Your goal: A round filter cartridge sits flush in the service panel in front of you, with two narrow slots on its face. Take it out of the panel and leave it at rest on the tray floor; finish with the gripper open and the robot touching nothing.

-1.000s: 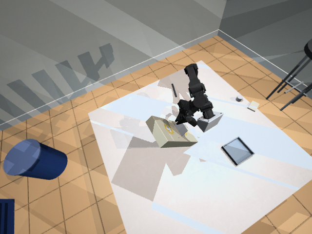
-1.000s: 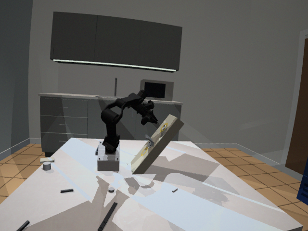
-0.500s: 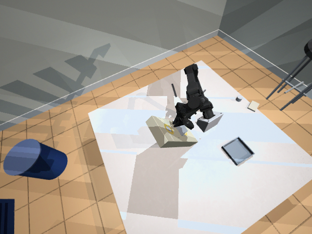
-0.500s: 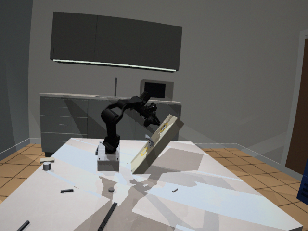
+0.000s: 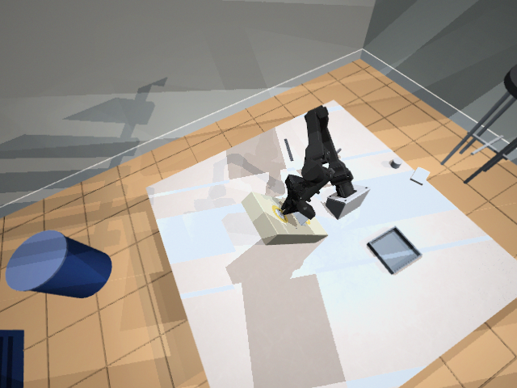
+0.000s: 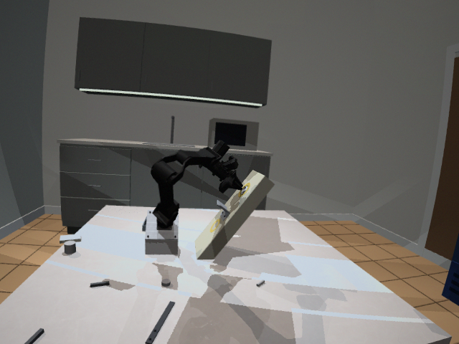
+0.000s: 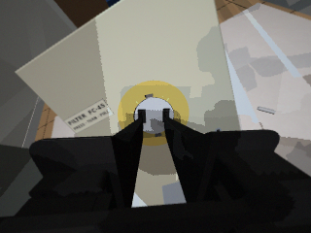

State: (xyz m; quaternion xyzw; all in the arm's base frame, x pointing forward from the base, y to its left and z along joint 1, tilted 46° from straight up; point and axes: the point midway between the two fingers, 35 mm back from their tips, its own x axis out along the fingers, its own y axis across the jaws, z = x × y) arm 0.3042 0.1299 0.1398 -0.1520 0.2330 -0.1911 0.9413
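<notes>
The filter cartridge is 20 mm below my gripper tip and 20 mm ahead of it. Also, from my gripper tip: tray 380 mm behind, 300 mm to the left, 290 mm below; then beige block 770 mm behind, 290 mm below, 90 mm to the left.
</notes>
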